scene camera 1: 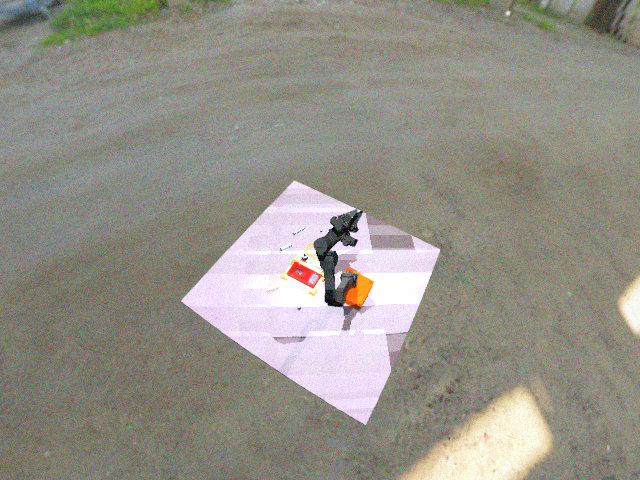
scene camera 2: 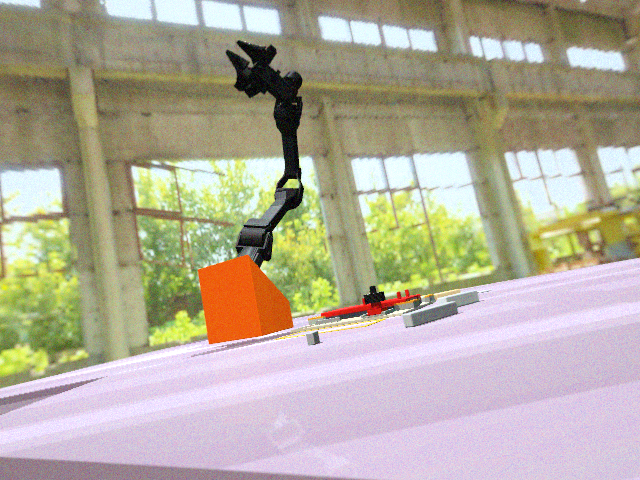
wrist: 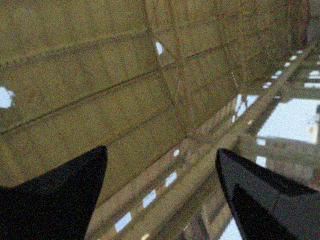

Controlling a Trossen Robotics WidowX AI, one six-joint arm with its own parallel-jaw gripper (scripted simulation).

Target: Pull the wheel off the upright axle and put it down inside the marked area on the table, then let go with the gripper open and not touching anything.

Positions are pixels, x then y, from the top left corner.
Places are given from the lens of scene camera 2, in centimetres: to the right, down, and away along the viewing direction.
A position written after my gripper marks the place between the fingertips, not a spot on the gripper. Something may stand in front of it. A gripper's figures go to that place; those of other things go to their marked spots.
my gripper (scene camera 2: 231, 46): -25, -55, 114
red base plate (scene camera 2: 354, 311): 7, 15, 86
